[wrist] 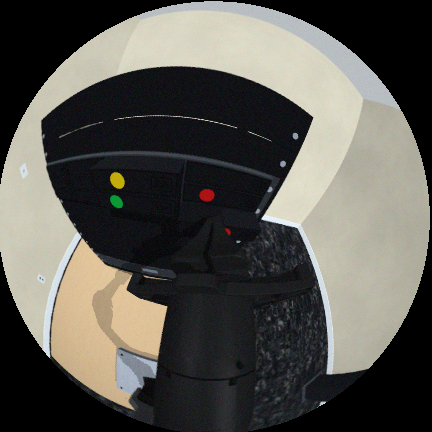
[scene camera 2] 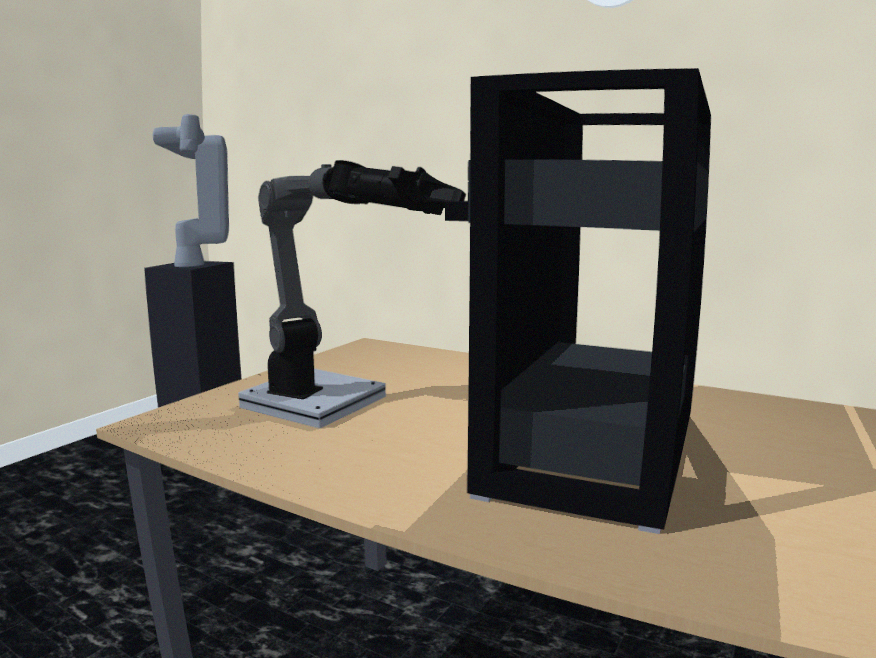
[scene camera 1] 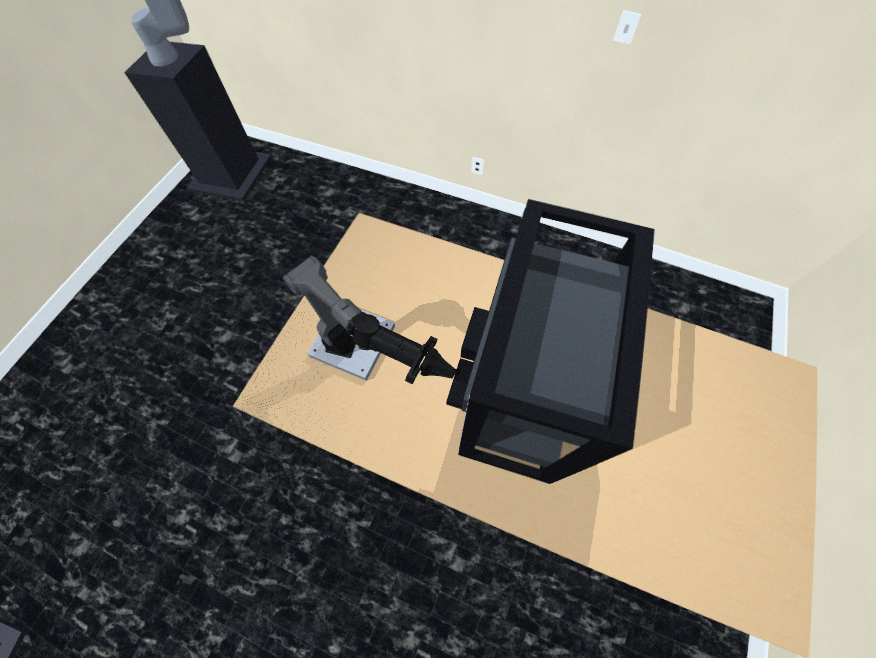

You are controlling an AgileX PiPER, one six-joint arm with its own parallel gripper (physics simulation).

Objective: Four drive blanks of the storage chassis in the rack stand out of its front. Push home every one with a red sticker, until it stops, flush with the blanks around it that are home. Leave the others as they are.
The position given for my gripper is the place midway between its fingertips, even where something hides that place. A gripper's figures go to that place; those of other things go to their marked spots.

Labels:
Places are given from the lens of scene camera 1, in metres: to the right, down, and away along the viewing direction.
my gripper (scene camera 1: pixel 454 374): 0.04, 0.10, 0.92
black rack (scene camera 1: pixel 560 360): 0.27, 0.07, 0.87

